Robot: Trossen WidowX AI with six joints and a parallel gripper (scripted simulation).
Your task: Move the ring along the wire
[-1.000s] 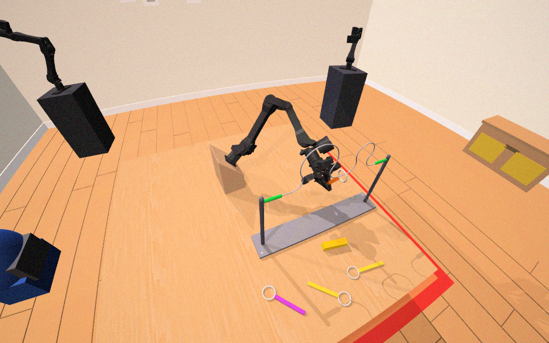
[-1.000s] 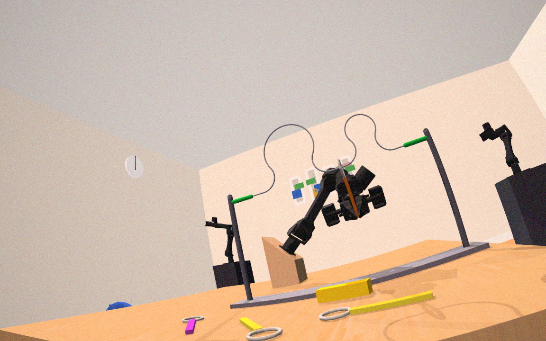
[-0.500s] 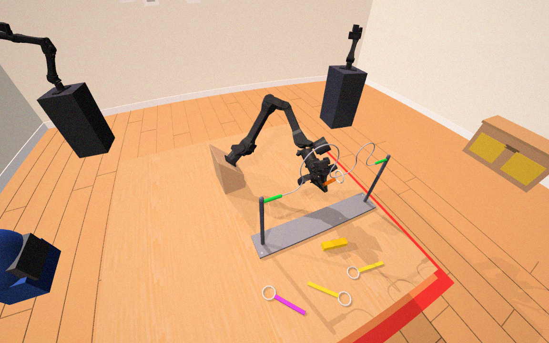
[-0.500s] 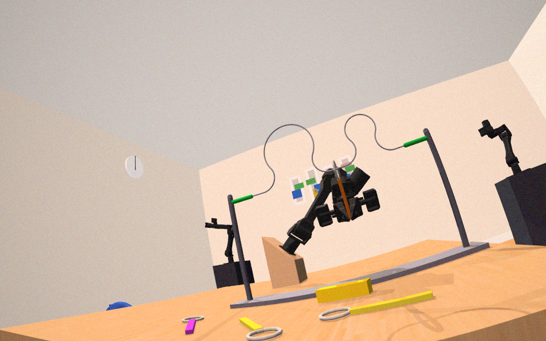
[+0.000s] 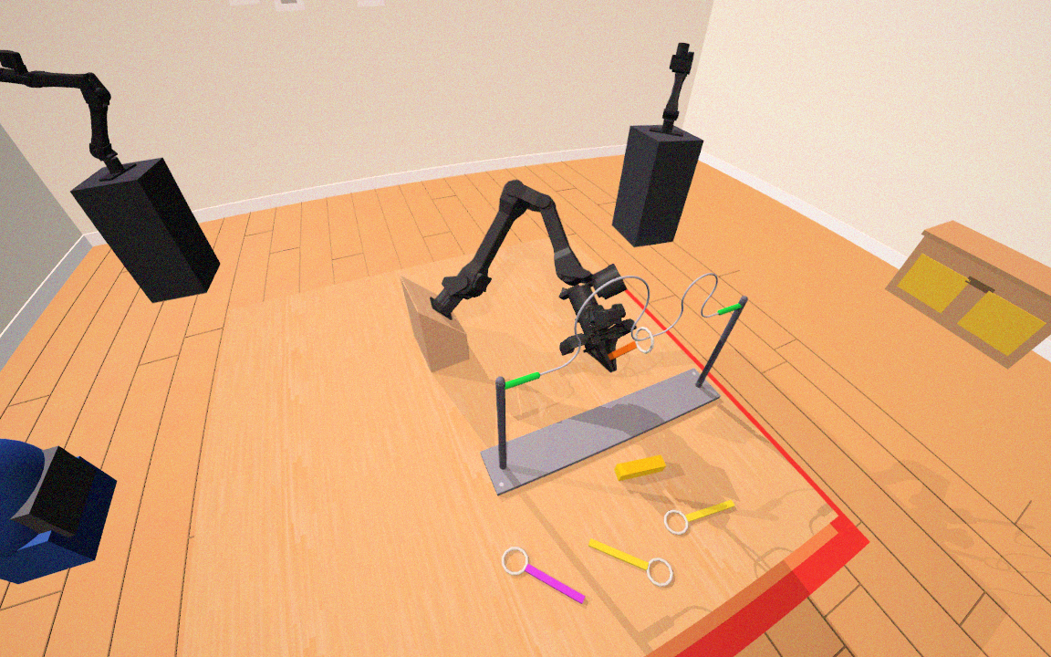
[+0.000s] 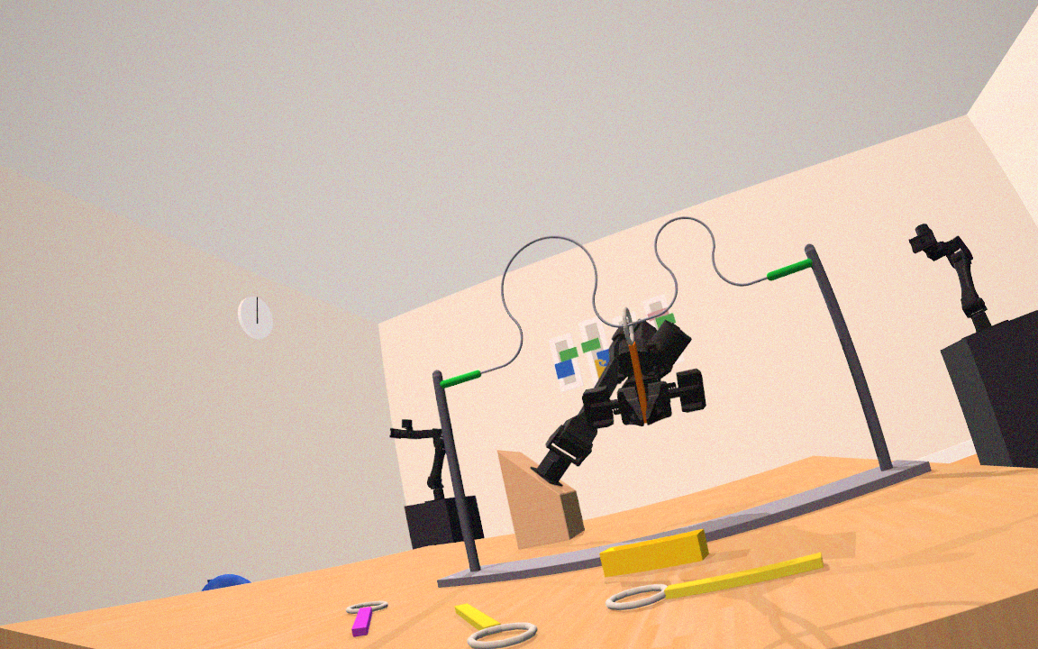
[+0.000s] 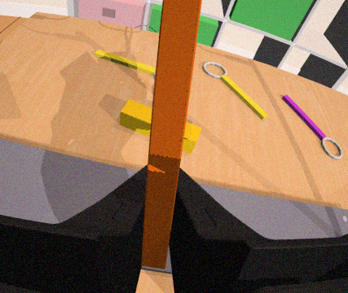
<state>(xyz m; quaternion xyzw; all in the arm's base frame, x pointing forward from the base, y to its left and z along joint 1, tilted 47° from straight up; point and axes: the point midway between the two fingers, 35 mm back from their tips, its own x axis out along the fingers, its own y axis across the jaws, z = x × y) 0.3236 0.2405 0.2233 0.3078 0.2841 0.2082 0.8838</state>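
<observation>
The orange-handled ring lies 20 mm ahead of my gripper tip, 10 mm to the left of it and 90 mm above it. Round my gripper tip: yellow block 170 mm ahead, 20 mm to the left, 160 mm below; magenta-handled ring 290 mm ahead, 280 mm to the right, 170 mm below; yellow-handled ring 300 mm ahead, 80 mm to the left, 170 mm below.
</observation>
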